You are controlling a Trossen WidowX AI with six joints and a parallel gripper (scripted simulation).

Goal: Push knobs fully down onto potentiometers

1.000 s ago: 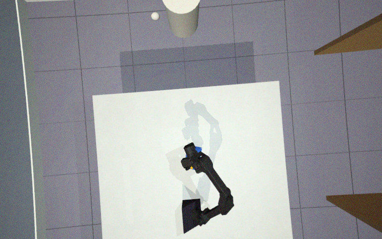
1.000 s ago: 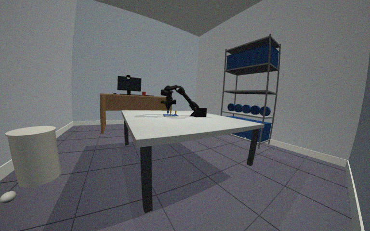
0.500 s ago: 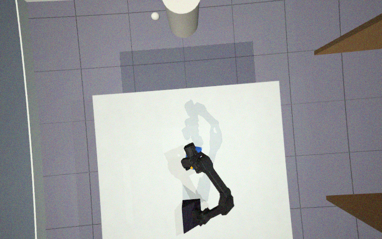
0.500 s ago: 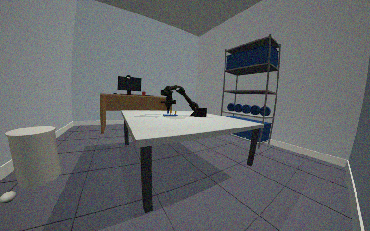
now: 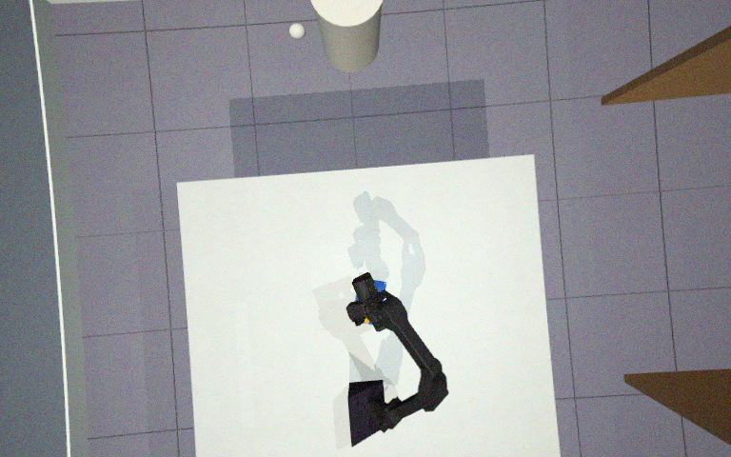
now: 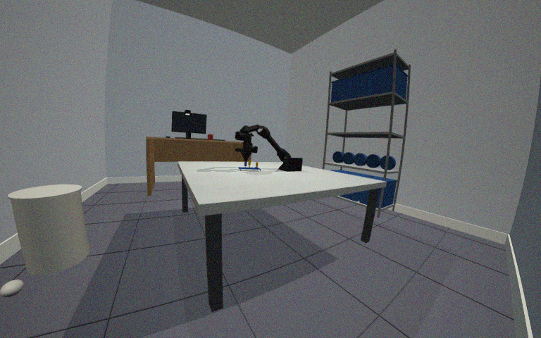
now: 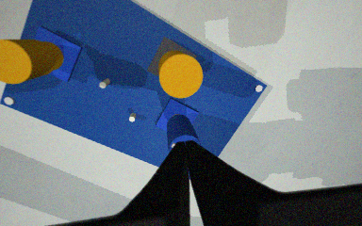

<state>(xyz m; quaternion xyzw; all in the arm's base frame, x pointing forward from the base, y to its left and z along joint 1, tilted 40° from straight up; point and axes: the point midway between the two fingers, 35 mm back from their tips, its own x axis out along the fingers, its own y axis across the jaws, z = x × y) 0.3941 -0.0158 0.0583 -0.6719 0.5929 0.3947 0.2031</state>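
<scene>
My gripper tip is now 1 cm above the blue knob. From my gripper tip the other things lie so: orange knob 8 cm behind, 3 cm to the left, 2 cm below.
</scene>
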